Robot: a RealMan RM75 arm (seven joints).
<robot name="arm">
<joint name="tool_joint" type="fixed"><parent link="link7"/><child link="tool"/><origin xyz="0 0 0" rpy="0 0 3.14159"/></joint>
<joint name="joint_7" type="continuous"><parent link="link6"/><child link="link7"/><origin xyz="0 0.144 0" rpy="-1.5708 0 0"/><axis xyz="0 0 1"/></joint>
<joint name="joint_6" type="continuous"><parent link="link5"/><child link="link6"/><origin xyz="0 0 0" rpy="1.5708 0 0"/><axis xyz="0 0 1"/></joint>
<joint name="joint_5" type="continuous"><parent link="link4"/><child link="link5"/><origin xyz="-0.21 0 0" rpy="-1.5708 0 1.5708"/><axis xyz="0 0 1"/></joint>
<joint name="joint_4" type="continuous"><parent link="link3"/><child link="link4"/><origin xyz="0 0 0" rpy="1.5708 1.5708 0"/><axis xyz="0 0 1"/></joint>
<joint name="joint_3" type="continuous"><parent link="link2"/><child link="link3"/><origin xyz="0.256 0 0" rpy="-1.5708 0 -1.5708"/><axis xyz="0 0 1"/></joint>
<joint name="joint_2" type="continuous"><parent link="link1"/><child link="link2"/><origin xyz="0 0 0" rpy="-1.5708 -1.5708 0"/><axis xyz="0 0 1"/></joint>
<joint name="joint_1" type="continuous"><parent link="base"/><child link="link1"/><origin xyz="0 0 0.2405" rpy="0 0 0"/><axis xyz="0 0 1"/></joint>
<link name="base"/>
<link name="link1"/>
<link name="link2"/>
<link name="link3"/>
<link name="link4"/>
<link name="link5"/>
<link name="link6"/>
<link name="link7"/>
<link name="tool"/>
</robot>
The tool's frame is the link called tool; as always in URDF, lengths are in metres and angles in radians. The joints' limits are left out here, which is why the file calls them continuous.
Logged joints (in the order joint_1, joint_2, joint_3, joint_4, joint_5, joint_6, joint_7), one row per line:
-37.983, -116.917, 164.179, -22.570, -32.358, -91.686, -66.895
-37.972, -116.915, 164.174, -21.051, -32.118, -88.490, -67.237
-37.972, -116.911, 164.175, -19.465, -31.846, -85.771, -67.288
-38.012, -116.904, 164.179, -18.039, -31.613, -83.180, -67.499
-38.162, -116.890, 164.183, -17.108, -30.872, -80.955, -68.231
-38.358, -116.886, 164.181, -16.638, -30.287, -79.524, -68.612
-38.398, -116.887, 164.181, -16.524, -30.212, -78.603, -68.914
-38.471, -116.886, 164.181, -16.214, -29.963, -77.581, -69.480
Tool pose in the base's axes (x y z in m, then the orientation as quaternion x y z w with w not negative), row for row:
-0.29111, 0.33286, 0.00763, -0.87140, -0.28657, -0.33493, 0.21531
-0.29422, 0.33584, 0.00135, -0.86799, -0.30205, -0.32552, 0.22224
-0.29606, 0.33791, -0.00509, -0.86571, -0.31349, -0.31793, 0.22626
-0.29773, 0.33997, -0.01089, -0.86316, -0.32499, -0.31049, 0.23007
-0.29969, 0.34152, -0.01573, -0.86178, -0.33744, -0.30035, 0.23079
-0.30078, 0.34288, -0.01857, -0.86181, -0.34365, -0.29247, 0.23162
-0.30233, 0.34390, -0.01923, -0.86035, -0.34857, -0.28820, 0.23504
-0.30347, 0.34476, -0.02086, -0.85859, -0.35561, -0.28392, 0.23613
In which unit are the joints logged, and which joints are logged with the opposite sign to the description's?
The joints are logged in degrees. Opposite sign: joint_6.
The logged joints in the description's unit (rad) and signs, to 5 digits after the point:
-0.66293, -2.04059, 2.86546, -0.39392, -0.56475, 1.60022, -1.16754
-0.66274, -2.04055, 2.86538, -0.36741, -0.56056, 1.54444, -1.17351
-0.66274, -2.04048, 2.86539, -0.33973, -0.55582, 1.49699, -1.17440
-0.66343, -2.04036, 2.86546, -0.31484, -0.55175, 1.45176, -1.17808
-0.66605, -2.04012, 2.86553, -0.29859, -0.53882, 1.41293, -1.19086
-0.66947, -2.04005, 2.86550, -0.29039, -0.52861, 1.38796, -1.19751
-0.67017, -2.04006, 2.86550, -0.28840, -0.52730, 1.37188, -1.20278
-0.67145, -2.04005, 2.86550, -0.28299, -0.52295, 1.35404, -1.21265

